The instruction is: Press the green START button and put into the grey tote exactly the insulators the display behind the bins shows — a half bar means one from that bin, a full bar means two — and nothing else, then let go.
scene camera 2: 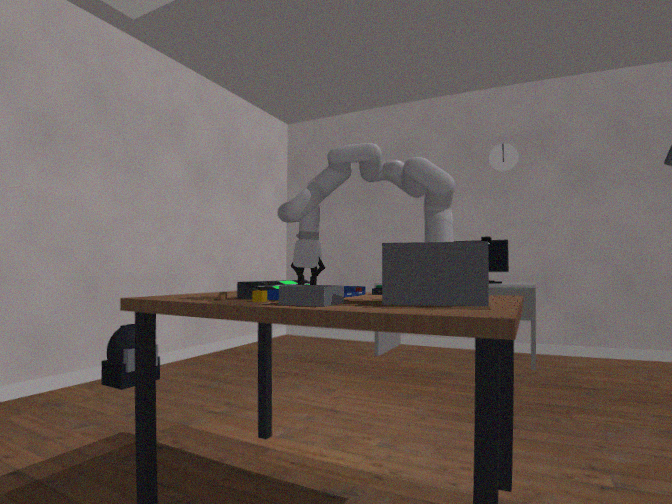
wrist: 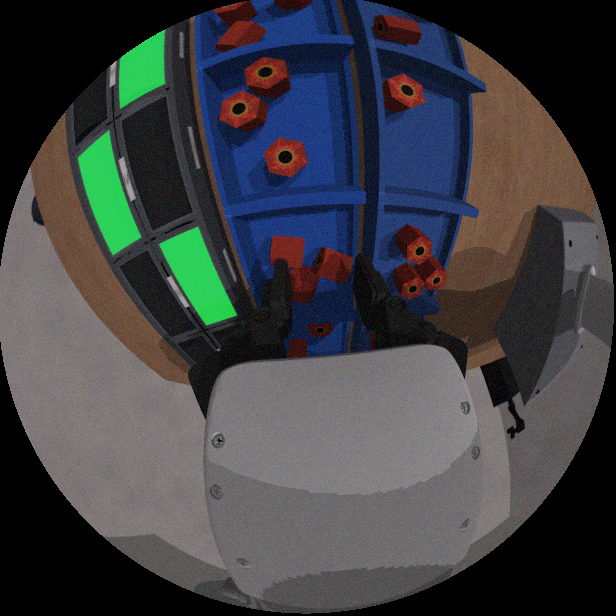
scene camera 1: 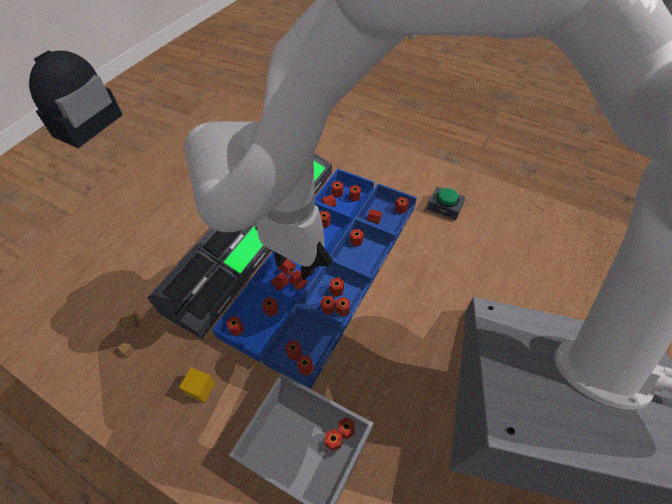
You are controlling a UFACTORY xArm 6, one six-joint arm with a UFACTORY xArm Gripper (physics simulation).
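Note:
My gripper [scene camera 1: 297, 265] is open and empty, hanging just above the blue bins [scene camera 1: 320, 271]. In the wrist view its fingers [wrist: 321, 281] straddle a cluster of red insulators [wrist: 310, 267] lying in one bin on the display side. Other bins hold more red insulators [scene camera 1: 334, 303]. The dark display [scene camera 1: 217, 265] behind the bins shows green bars [wrist: 106, 192]. The green START button [scene camera 1: 448, 196] sits to the right of the far bins. The grey tote [scene camera 1: 301, 439] at the front holds two red insulators [scene camera 1: 339, 432].
A yellow cube [scene camera 1: 197, 384] and a small wooden block [scene camera 1: 125, 349] lie left of the tote. The arm's grey base plate [scene camera 1: 542, 390] fills the right front. A dark helmet-like object [scene camera 1: 67, 97] sits on the floor at the far left.

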